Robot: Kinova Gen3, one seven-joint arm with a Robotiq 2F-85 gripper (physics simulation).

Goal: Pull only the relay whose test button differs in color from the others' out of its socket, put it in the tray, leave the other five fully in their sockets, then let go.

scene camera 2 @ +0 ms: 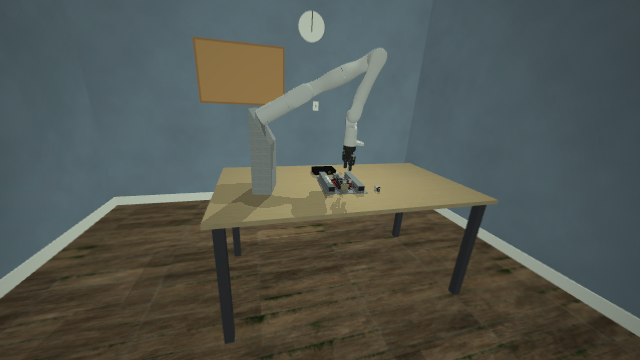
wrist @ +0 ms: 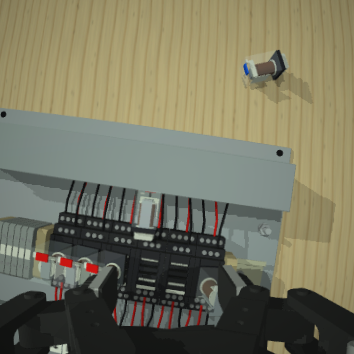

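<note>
The relay with a blue test button point(scene camera 2: 377, 189) point(wrist: 265, 68) lies on its side on the table, beyond the panel's duct. Three relays with red buttons point(wrist: 66, 262) stand in sockets at the left of the row. Another relay point(wrist: 146, 214) lies out of a socket across wires and terminals, a red bit at its far end. Two sockets point(wrist: 148, 274) point(wrist: 177, 276) in the middle are empty. A relay point(wrist: 209, 290) sits at the row's right end, partly hidden by a finger. My gripper point(scene camera 2: 348, 168) point(wrist: 167, 282) is open and empty above the row. The black tray point(scene camera 2: 323, 170) stands behind the panel.
Grey ducts point(scene camera 2: 355, 182) point(wrist: 145, 157) flank the sockets and stand higher than the backplate. Grey terminal blocks point(wrist: 17, 250) stand left of the relays in the wrist view. Red and black wires run from the sockets to the ducts. The robot's pedestal point(scene camera 2: 262, 165) stands on the table's left.
</note>
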